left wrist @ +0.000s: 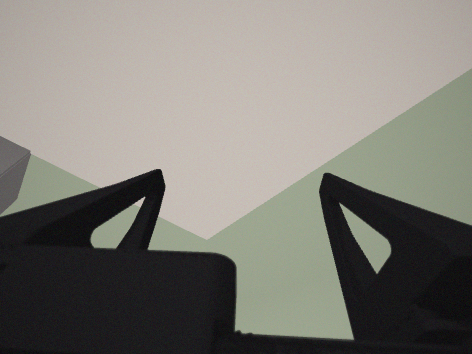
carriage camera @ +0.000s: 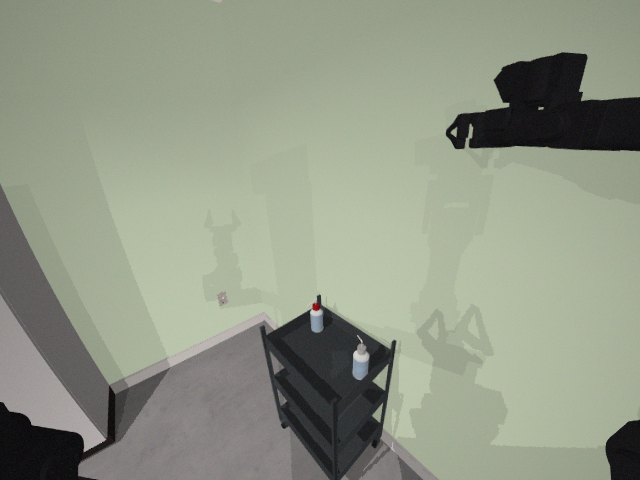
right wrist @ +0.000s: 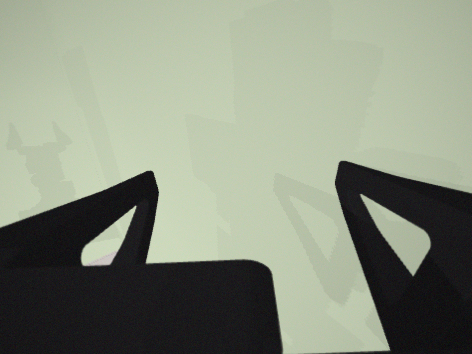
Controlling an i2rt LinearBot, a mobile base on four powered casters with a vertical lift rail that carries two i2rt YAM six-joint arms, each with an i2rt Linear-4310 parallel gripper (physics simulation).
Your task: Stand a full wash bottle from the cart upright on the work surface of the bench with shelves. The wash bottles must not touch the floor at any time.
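Places are measured from the left arm's base along level axes (x ahead, y left, z up), in millimetres.
Pixels of known places: left gripper, fingertip midpoint: (left wrist: 241, 179); right gripper, fingertip midpoint: (carriage camera: 464, 131) (right wrist: 245, 176).
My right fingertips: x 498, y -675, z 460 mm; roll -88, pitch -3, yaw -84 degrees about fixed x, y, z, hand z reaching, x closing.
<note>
Behind a point stands the place of what it marks.
A wash bottle with a red cap (carriage camera: 316, 321) @(x 760, y -276, z -318 mm) and a wash bottle with a grey cap and bent spout (carriage camera: 360, 365) @(x 505, y -450, z -305 mm) stand upright on the top tray of the dark cart (carriage camera: 334, 434) @(x 347, y -349, z -452 mm) in the carriage view. Both look pale blue up to the white shoulder. The grey-capped one is nearer, by the tray's right side. My right gripper (carriage camera: 450, 132) (right wrist: 245, 176) @(x 498, y -675, z 460 mm) is open and empty, in front of the green wall, above and right of the cart in the carriage view. My left gripper (left wrist: 241, 179) @(x 28, y -3, z 440 mm) is open and empty, facing ceiling and wall. The bench with shelves does not show.
Green walls (carriage camera: 180, 129) @(x 1382, y 564, z 618 mm) meet in a corner behind the cart. A grey block-like structure (carriage camera: 46, 315) @(x 636, y 1049, z -219 mm) stands at the left. Grey floor (carriage camera: 206, 413) @(x 723, y 456, z -1050 mm) shows left of the cart. A wall socket (carriage camera: 222, 298) @(x 1392, y 539, z -643 mm) is low on the left wall. Dark arm parts show at both lower corners.
</note>
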